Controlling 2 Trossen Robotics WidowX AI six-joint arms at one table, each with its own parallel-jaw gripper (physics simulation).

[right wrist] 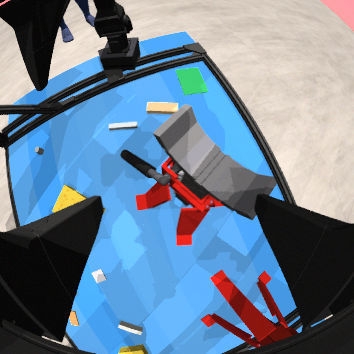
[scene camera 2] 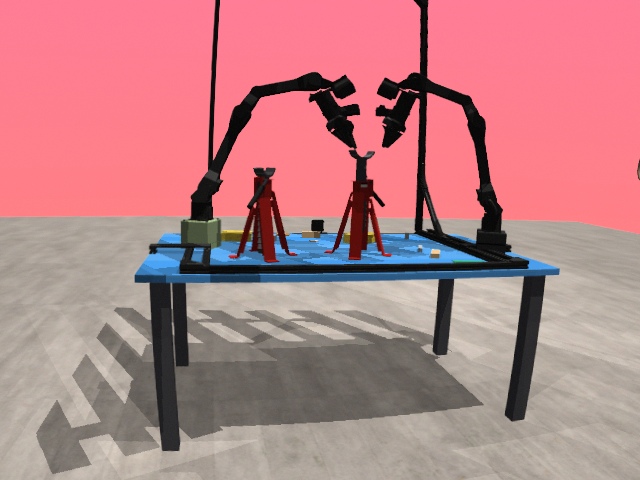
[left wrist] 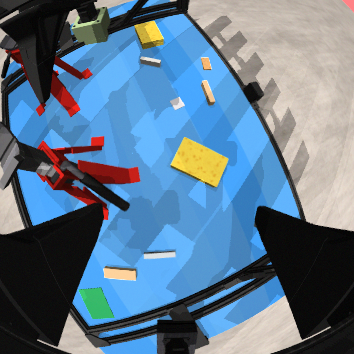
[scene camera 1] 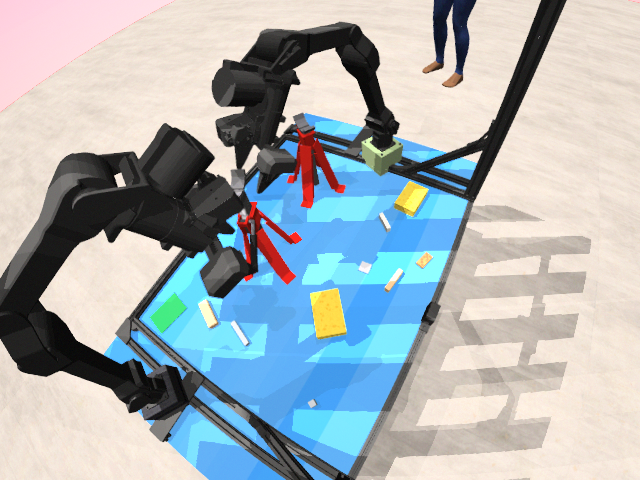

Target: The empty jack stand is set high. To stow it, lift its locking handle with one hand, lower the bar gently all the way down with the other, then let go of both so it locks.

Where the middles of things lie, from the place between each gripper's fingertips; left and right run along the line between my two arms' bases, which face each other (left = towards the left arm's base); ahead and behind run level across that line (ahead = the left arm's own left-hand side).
Labels:
Right now the green tile (scene camera 1: 173, 307) is 350 mm to the left of my right hand, 330 mm below it and 160 mm ahead of it.
The green tile is 28 cm ahead of my left hand, 24 cm to the left of it and 34 cm below it.

